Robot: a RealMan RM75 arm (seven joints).
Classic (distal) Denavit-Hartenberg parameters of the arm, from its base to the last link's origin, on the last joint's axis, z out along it. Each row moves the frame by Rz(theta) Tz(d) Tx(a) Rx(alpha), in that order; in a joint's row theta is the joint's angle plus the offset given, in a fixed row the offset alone. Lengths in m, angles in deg.
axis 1: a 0; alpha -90; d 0.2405; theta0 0
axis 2: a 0; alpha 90; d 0; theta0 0
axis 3: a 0; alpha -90; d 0.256; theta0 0
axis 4: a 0; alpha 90; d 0; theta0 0
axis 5: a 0; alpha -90; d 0.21; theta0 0
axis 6: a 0; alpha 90; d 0; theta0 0
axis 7: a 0; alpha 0; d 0.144; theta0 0
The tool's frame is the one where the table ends.
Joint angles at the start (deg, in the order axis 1, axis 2, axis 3, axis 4, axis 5, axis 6, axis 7):
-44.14 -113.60 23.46 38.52 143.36 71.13 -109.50
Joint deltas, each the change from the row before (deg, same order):
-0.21 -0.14 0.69 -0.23 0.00 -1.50 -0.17
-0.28 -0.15 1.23 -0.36 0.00 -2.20 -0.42
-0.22 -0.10 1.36 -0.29 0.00 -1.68 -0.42
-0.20 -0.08 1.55 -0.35 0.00 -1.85 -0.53
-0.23 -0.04 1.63 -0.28 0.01 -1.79 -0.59
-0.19 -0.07 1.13 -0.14 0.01 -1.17 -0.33
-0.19 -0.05 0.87 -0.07 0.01 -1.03 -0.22
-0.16 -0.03 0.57 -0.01 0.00 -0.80 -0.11
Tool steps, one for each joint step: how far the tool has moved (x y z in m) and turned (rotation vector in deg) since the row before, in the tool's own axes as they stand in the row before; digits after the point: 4 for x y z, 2 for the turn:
0.0016 -0.0006 0.0028 0.93 0.00 0.33
0.0022 -0.0008 0.0040 1.38 -0.13 0.48
0.0017 0.0001 0.0035 0.99 -0.33 0.61
0.0016 0.0000 0.0036 1.10 -0.39 0.62
0.0022 0.0000 0.0033 1.11 -0.36 0.73
0.0018 0.0005 0.0024 0.69 -0.22 0.64
0.0021 0.0002 0.0018 0.66 -0.06 0.59
0.0020 -0.0001 0.0011 0.56 0.06 0.47

